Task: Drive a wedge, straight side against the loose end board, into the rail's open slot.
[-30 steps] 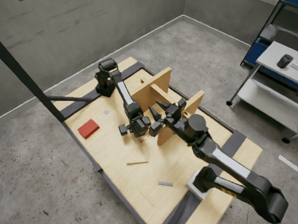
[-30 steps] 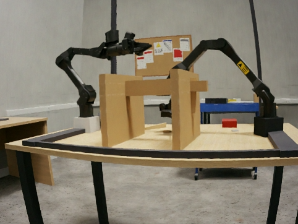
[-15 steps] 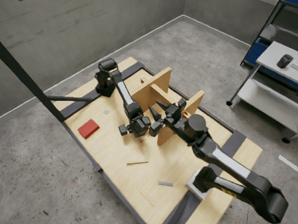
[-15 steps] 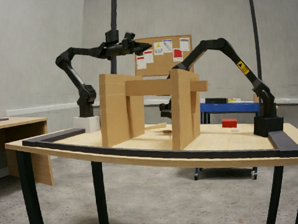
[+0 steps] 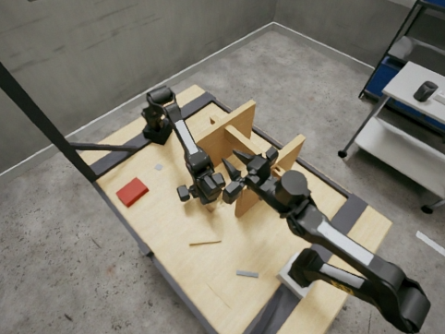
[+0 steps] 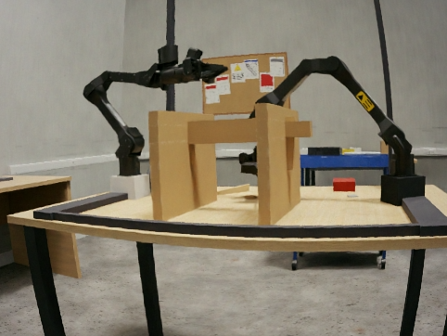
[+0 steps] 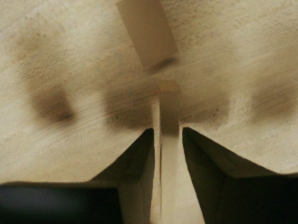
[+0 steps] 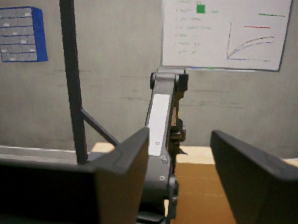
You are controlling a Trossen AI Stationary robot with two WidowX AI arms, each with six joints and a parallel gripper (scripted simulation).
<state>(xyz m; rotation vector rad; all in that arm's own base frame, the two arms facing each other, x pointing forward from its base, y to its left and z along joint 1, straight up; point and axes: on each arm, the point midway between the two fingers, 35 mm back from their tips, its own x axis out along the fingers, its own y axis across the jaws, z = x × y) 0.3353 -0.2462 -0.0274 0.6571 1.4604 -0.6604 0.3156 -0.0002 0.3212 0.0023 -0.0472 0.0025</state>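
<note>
The small wooden piece is 40 mm behind my right hand, 80 mm to the left of it and 390 mm below it. From my right hand the other things lie so: grey piece 100 mm behind, 200 mm to the right, 390 mm below; then wooden rail 180 mm ahead, 110 mm to the left, 190 mm below; then red block 250 mm behind, 350 mm to the left, 380 mm below.
</note>
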